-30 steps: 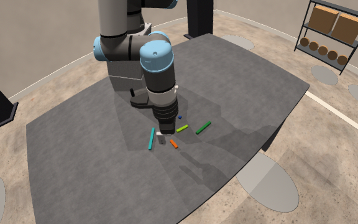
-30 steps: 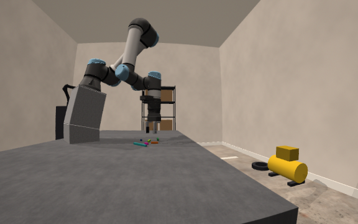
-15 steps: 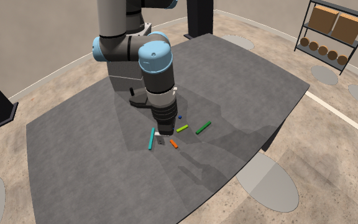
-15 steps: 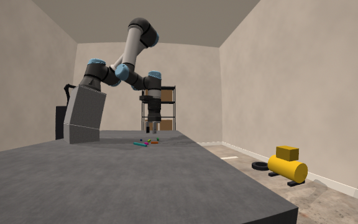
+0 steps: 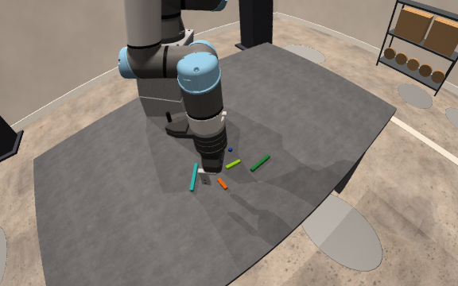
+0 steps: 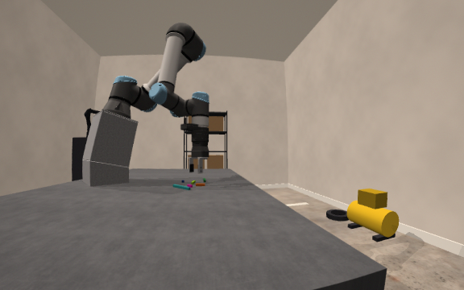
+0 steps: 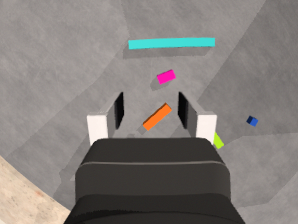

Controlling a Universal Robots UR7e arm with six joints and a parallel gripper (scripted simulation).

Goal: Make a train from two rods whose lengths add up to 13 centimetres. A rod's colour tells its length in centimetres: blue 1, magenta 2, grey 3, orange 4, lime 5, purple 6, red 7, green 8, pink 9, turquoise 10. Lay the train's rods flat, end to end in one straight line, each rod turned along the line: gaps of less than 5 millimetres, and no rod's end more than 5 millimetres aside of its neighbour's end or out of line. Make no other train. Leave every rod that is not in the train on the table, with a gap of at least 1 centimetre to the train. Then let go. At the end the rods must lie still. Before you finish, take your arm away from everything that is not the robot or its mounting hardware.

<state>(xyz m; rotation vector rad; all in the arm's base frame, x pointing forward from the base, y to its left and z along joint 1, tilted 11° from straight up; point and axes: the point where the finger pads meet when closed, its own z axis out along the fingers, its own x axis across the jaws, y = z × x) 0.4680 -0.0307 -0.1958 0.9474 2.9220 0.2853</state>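
The lime rod is 3 cm behind my hand, 10 cm to the left of it and 7 cm below it. Also, from my hand: turquoise rod: 5 cm behind, 3 cm to the right, 7 cm below; then orange rod: 1 cm ahead, 3 cm to the left, 7 cm below; then magenta rod: 3 cm behind, 7 cm below.
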